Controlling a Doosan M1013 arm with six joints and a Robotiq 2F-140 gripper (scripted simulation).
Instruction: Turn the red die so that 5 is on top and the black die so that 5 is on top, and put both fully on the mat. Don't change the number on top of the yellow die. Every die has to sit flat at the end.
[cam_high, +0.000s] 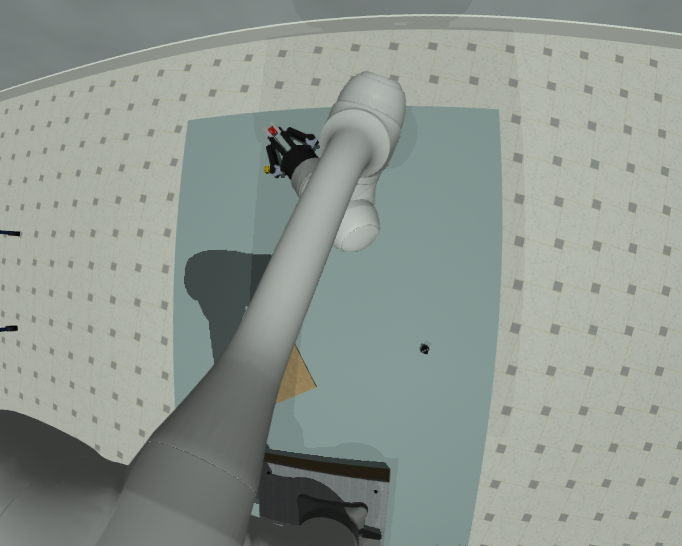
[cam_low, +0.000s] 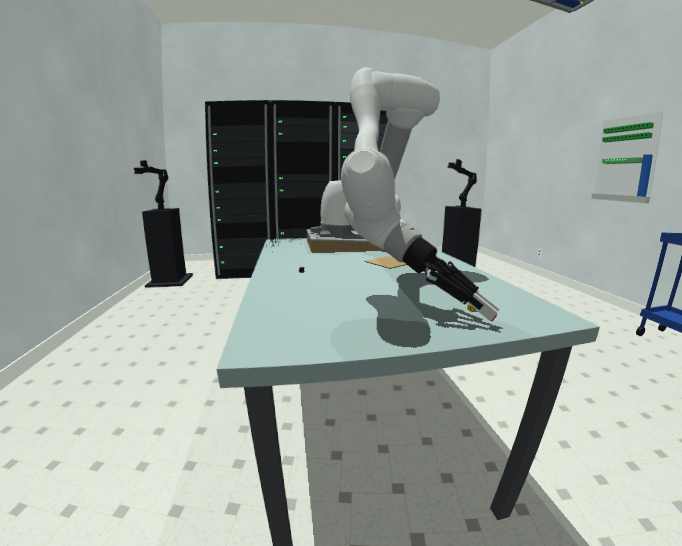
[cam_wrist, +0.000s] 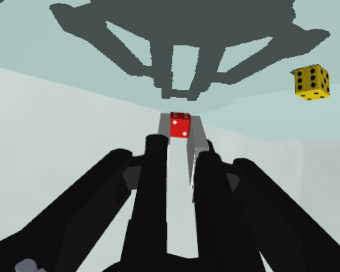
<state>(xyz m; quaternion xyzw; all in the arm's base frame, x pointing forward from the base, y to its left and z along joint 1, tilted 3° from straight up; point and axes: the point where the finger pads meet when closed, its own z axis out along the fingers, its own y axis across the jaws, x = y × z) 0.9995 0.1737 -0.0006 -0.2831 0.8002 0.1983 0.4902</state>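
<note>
My gripper is now 8 cm past the yellow die, 4 cm above it and 3 cm to the right of it. From my hand the other things lie so: black die: 51 cm behind, 37 cm to the right, 4 cm below; then tan mat: 60 cm behind, 4 cm below, 2 cm to the right; then red die: 2 cm below, 2 cm ahead, 1 cm to the left.
</note>
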